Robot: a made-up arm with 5 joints.
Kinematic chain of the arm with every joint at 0, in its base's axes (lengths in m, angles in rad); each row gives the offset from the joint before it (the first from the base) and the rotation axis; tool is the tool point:
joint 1: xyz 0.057 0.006 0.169 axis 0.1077 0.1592 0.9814
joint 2: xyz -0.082 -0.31 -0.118 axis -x
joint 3: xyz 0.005 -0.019 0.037 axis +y
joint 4: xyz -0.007 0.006 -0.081 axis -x
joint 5: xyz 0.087 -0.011 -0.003 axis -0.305 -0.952 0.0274
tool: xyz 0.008 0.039 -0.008
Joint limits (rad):
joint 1: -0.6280..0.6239
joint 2: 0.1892..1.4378
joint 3: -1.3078..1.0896
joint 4: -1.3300..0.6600
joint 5: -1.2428..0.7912
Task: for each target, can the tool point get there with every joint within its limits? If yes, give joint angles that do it. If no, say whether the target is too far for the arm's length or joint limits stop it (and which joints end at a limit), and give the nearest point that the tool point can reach.
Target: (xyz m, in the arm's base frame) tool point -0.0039 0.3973 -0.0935
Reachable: no: joint limits stop it (at a limit: joint 1, joint 2, joint 3, joint 5) | nearest point 0.1830 -0.1392 0.0296 | short by 0.581 m
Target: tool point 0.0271 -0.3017 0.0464
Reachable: yes | joints -0.1791 0.8751 -0.2350 -0.9525 -0.4684
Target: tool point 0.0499 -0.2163 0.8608
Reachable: no: too far | nearest point -0.0116 -0.2698 0.1671 | short by 0.698 m
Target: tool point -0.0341 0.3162 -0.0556
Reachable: no: joint limits stop it (at a limit: joint 1, joint 2, joint 3, joint 4, joint 5) | nearest point -0.0467 -0.1674 0.0689 | short by 0.500 m
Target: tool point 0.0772 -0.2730 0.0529
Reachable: yes | joints -0.1339 1.3030 -0.8167 0.1551 0.0758
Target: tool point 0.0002 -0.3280 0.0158
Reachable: yes | joints -0.2373 0.8567 -0.0243 -0.2440 0.3440
